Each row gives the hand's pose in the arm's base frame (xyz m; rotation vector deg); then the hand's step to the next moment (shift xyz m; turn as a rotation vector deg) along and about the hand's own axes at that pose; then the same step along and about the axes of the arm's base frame.
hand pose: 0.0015 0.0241 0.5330 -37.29 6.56 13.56
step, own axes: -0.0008 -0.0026 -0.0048 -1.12 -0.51 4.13
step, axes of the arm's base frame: -0.0003 -0.0051 -0.0021 -0.82 1.93 3.76
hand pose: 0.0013 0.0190 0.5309 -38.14 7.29 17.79
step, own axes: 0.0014 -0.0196 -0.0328 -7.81 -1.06 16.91
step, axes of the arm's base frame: 0.0071 -0.0347 -0.0144 -6.76 7.88 15.50
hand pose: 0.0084 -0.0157 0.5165 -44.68 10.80 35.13
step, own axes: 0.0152 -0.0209 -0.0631 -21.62 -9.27 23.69
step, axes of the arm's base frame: 0.0284 -0.0493 -0.0376 -13.60 2.01 30.42
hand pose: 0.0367 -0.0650 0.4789 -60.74 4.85 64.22
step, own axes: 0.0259 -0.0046 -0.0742 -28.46 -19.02 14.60
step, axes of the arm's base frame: 0.0480 -0.0361 -0.0510 -5.58 -9.56 35.53
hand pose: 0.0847 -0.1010 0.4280 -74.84 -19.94 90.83
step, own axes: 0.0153 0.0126 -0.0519 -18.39 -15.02 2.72
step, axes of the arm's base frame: 0.0395 -0.0116 -0.0373 3.53 -7.35 22.46
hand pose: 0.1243 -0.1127 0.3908 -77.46 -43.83 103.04
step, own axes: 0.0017 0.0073 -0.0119 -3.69 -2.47 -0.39
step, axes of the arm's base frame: 0.0097 -0.0022 -0.0100 1.50 -1.75 3.82
